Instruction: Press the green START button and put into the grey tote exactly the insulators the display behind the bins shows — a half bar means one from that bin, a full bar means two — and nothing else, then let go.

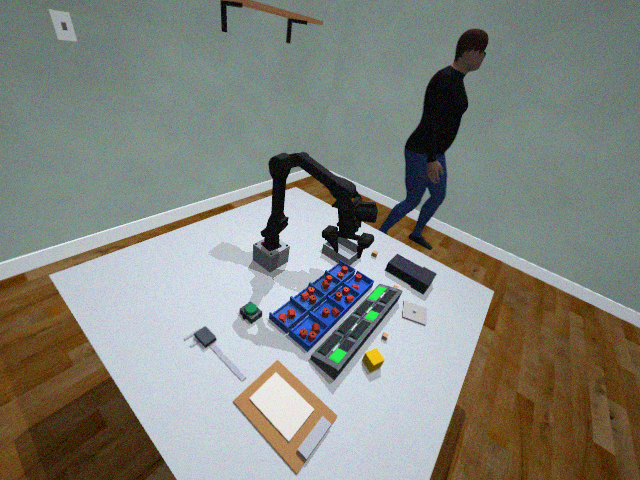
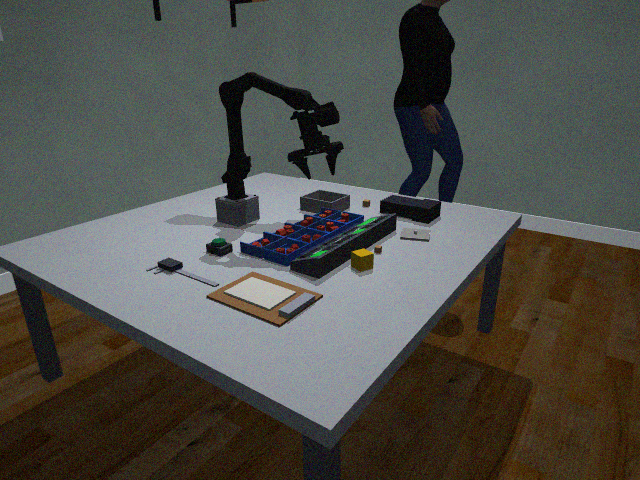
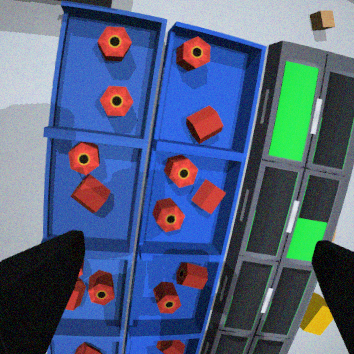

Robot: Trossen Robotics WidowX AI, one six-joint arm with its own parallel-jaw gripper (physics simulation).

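Note:
My gripper (image 1: 347,253) (image 2: 321,176) (image 3: 201,248) is open and empty, high above the bins near the grey tote (image 1: 345,257) (image 2: 315,204). No insulator shows in the visible part of the tote; its floor is largely hidden. Red insulators (image 3: 115,42) stand or lie in two rows of blue bins (image 1: 289,334) (image 3: 100,135). The far bin of each row holds two. The display (image 1: 356,347) (image 2: 341,254) shows a full green bar (image 3: 293,110) at its far end, a half bar (image 3: 307,240) in the other column, and another green bar (image 1: 337,355) near its near end. The green button (image 1: 251,308) (image 2: 219,241) stands left of the bins.
A black box (image 1: 410,272) (image 2: 409,207), a pale plate (image 1: 414,313), a yellow cube (image 1: 373,360) (image 2: 361,259) and small wooden cubes (image 1: 384,336) (image 3: 322,20) lie beyond the display. A caliper (image 1: 205,336) and a clipboard (image 1: 248,399) lie on the near side. A person (image 1: 439,113) stands behind the table.

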